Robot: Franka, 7 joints.
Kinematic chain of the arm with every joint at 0, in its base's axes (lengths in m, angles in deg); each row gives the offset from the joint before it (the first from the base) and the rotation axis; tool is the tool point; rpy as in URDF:
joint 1: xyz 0 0 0.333 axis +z
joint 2: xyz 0 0 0 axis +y
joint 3: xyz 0 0 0.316 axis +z
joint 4: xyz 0.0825 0 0 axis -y
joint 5: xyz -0.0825 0 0.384 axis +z
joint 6: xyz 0 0 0 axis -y
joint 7: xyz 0.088 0 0 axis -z
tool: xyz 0 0 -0.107 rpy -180 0 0
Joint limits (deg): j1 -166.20..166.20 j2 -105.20..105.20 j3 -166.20..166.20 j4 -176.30..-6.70 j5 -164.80..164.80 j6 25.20..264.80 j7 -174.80..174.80
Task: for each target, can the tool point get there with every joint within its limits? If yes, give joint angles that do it. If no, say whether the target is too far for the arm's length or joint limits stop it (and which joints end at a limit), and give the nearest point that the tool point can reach.
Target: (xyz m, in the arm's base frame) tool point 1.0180 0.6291 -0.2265
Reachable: no: too far | nearest point 0.6611 0.4085 -0.0303 | short by 0.463 m
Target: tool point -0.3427 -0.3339 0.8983
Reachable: yes | joints -62.37 26.87 -110.40 -54.65 18.12 86.75 129.09
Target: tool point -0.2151 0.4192 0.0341
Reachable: yes | joints 91.53 43.91 19.61 -124.67 62.79 131.35 62.17
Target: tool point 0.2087 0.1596 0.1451
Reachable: yes | joints 138.61 66.33 -61.03 -152.79 4.95 99.62 13.83
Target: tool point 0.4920 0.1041 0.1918
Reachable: yes | joints 68.97 35.62 -62.11 -133.46 104.24 108.12 -71.73
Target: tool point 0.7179 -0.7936 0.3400
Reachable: no: too far | nearest point 0.5755 -0.6362 0.3386 | short by 0.212 m
